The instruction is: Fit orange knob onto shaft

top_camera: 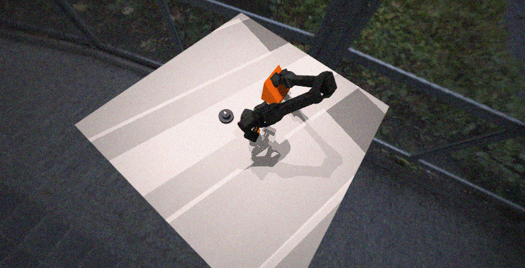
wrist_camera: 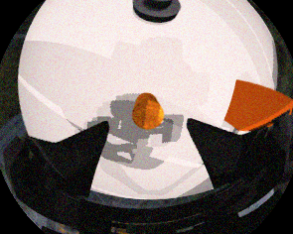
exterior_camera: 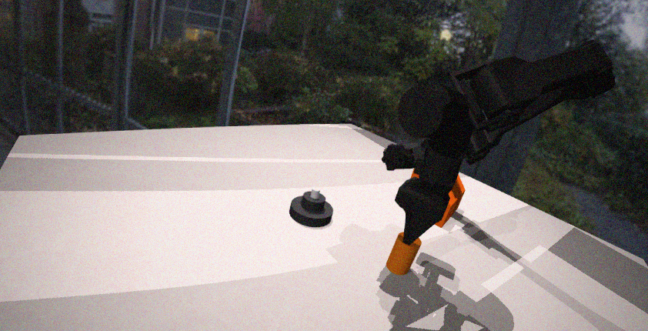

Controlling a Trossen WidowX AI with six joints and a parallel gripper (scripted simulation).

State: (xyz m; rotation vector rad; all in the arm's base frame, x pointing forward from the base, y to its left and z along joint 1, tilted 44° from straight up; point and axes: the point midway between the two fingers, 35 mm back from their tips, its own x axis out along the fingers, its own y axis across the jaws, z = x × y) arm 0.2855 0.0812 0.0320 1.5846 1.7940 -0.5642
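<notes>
The orange knob lies 3 cm below my gripper tip. Round my gripper tip: pedestal 2 cm ahead, 20 cm to the right, 5 cm below.
</notes>
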